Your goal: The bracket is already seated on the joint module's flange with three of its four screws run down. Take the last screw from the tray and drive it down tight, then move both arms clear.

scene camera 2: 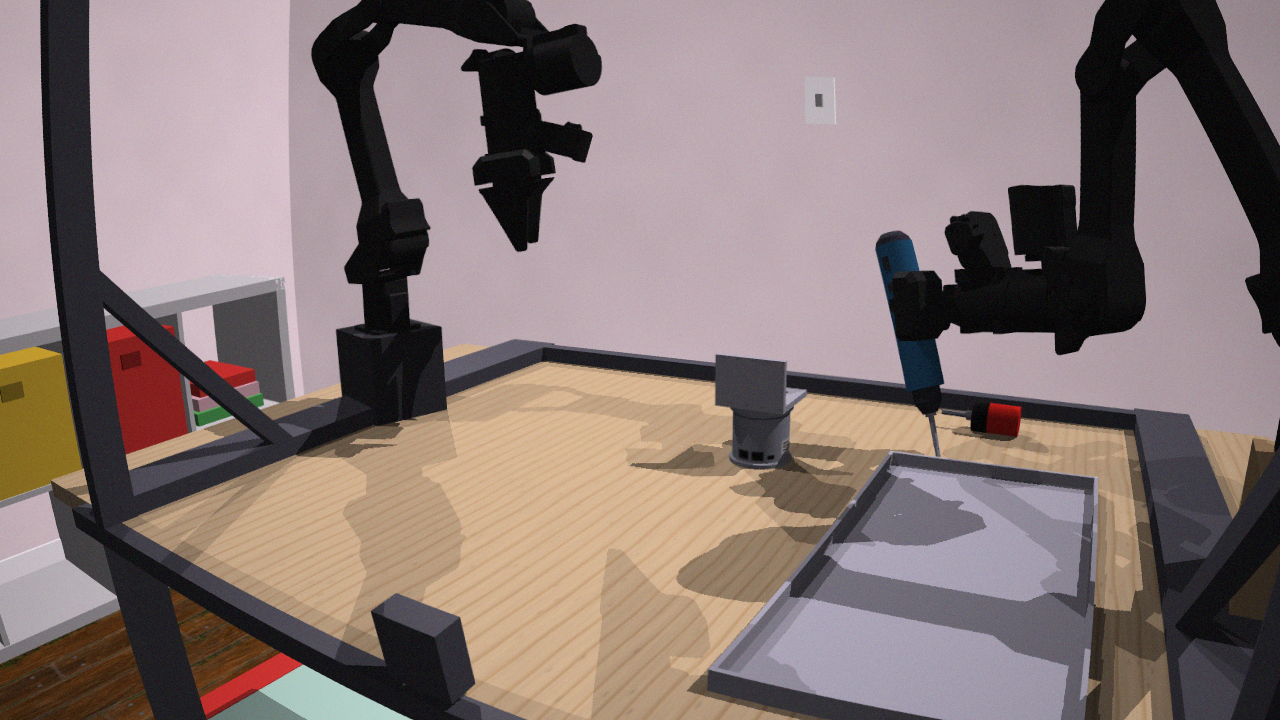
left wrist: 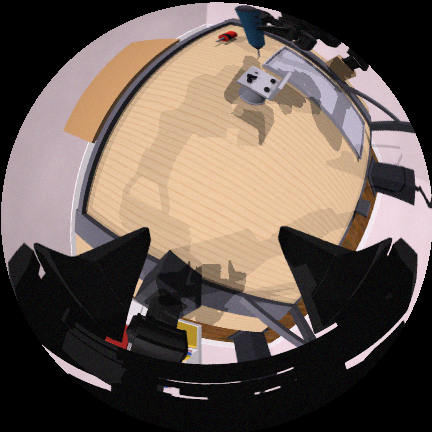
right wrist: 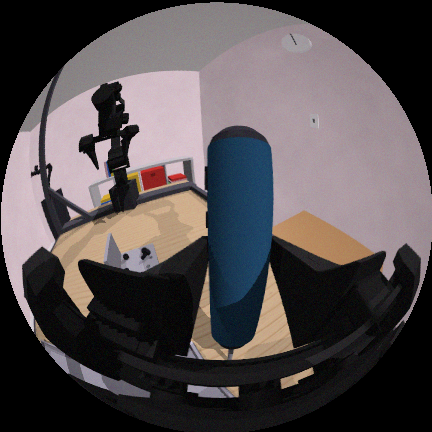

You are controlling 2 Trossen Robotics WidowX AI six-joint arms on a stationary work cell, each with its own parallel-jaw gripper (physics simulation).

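Places are measured from the left arm's base along level axes (x back, y up, z left), in metres.
Where they show: left gripper, fingertip midpoint: [scene camera 2: 527,246] [left wrist: 215,233] [right wrist: 111,163]; right gripper, fingertip midpoint: [right wrist: 238,241]; left arm's base, link origin: [scene camera 2: 387,327] [left wrist: 164,303] [right wrist: 121,183].
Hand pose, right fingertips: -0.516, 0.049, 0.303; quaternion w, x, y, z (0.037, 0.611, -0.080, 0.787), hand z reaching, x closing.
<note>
Things, the pixels of their top centre, and the offset from my right fingertips, as dx, dy, dz. Level surfaces: height alone.
- joint module, top centre: [scene camera 2: 762,396] [left wrist: 260,80] +0.089, -0.088, -0.126
- tray, top centre: [scene camera 2: 959,553] [left wrist: 330,93] -0.191, -0.135, -0.231
- black screwdriver, top centre: [scene camera 2: 981,402] [left wrist: 225,33] -0.055, -0.117, +0.105
- wooden table, surface height: dy -0.151
- dark block, top centre: [scene camera 2: 416,610] [left wrist: 368,209] -0.034, -0.094, -0.585
My right gripper [scene camera 2: 914,304] [right wrist: 238,241] is shut on the blue screwdriver [scene camera 2: 921,362] [left wrist: 251,31] [right wrist: 240,200]. It holds it nearly upright, bit down, near the tray's back left corner in the scene view; whether a screw is on the tip is too small to tell. The grey bracket [scene camera 2: 750,383] [left wrist: 260,84] [right wrist: 112,251] sits on the joint module [scene camera 2: 760,436] [left wrist: 252,96]. Dark screw heads and holes show on its plate. The tray [scene camera 2: 948,662] [left wrist: 351,119] shows no screw that I can make out. My left gripper [scene camera 2: 528,246] [left wrist: 215,233] [right wrist: 111,163] is open and empty, high above the table.
A red and black screwdriver [scene camera 2: 1002,419] [left wrist: 228,36] lies behind the tray. A dark frame [scene camera 2: 930,391] borders the wooden table [scene camera 2: 537,501] [left wrist: 215,175]. A dark block [scene camera 2: 425,649] stands at the front edge. Shelving with coloured boxes stands at the left in the scene view.
</note>
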